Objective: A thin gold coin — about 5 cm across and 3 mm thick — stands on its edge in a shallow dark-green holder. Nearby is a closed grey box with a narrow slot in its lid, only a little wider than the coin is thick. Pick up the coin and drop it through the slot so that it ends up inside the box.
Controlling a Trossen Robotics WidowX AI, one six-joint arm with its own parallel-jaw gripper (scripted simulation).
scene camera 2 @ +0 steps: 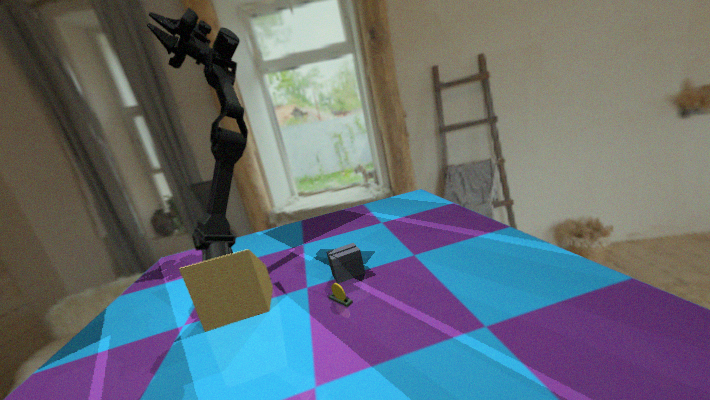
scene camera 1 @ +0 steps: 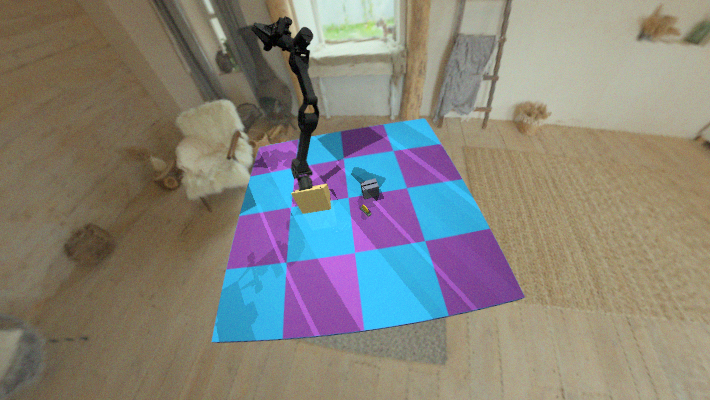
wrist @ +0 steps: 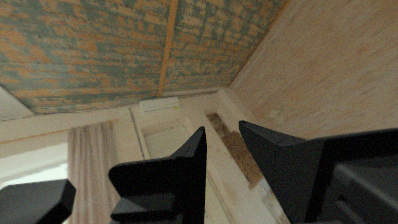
Labels:
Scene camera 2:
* my gripper: 148, 18
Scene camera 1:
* my gripper: 252, 25
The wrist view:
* my gripper: 221, 127

